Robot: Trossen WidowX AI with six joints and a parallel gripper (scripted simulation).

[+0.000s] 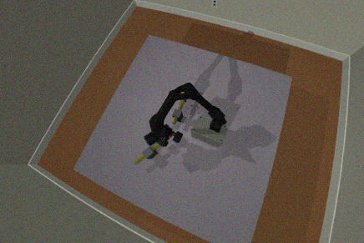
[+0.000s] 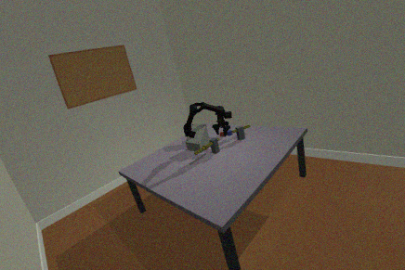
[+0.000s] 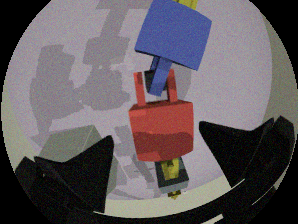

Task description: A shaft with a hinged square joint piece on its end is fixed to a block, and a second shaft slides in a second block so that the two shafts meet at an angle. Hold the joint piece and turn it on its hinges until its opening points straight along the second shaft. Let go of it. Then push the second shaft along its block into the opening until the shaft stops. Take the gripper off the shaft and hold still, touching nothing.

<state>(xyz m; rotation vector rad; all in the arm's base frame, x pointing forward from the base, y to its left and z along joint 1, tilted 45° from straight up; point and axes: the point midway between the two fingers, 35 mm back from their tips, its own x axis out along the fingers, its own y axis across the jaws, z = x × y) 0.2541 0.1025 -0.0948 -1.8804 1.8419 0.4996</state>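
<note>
The red square joint piece lies 2 cm to the left of my gripper tip and 1 cm above it.
</note>
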